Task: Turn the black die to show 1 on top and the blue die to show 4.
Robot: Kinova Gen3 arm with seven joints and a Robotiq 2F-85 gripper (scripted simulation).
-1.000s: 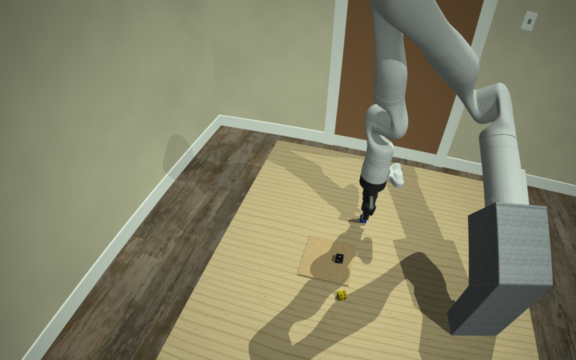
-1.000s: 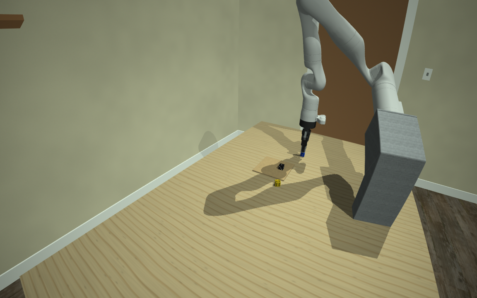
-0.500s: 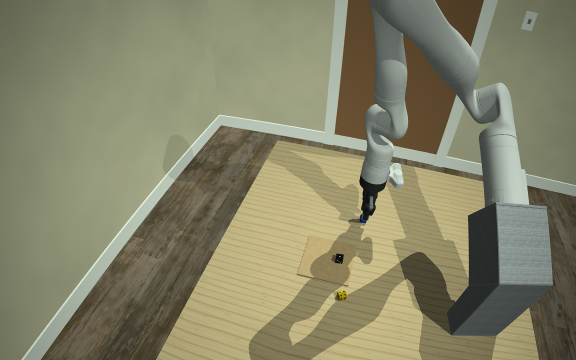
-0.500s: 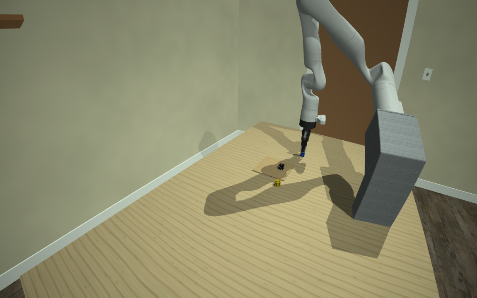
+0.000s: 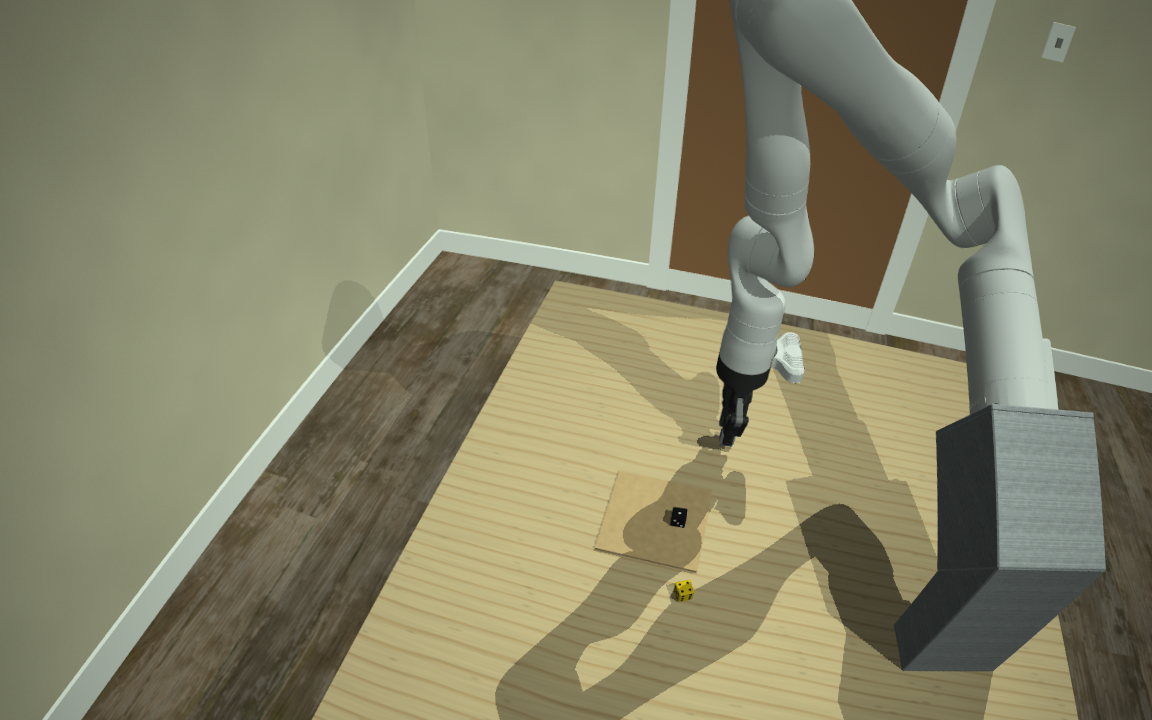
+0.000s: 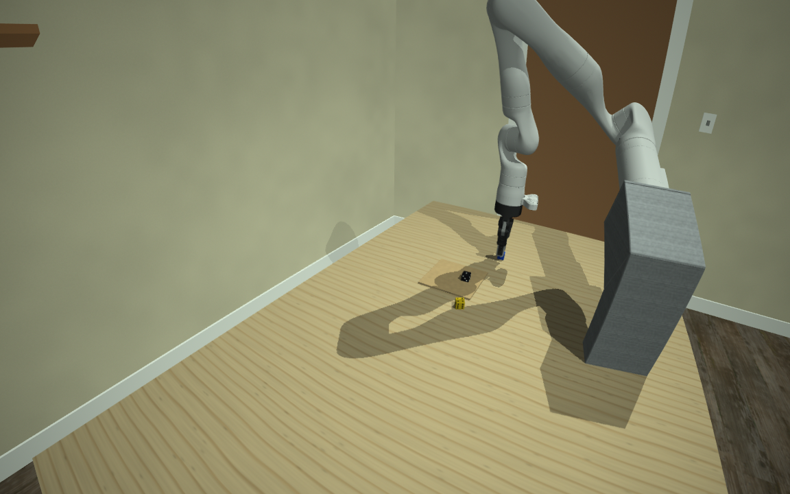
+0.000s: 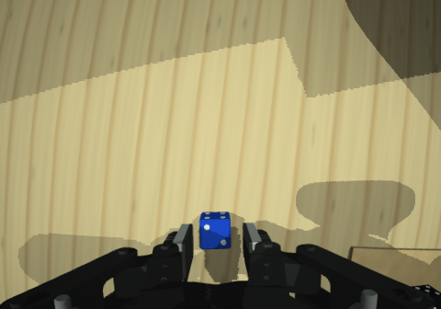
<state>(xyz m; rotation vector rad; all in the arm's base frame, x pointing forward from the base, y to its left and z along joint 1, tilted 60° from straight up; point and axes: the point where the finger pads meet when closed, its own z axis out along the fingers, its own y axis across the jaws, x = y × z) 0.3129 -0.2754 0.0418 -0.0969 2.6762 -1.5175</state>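
Now: hand 30 mm above the blue die. Round my hand: yellow die: 280 mm to the left, 50 mm ahead, 30 mm below; then black die: 160 mm to the left, 60 mm ahead, 20 mm below; then tan mat: 160 mm to the left, 90 mm ahead, 30 mm below.
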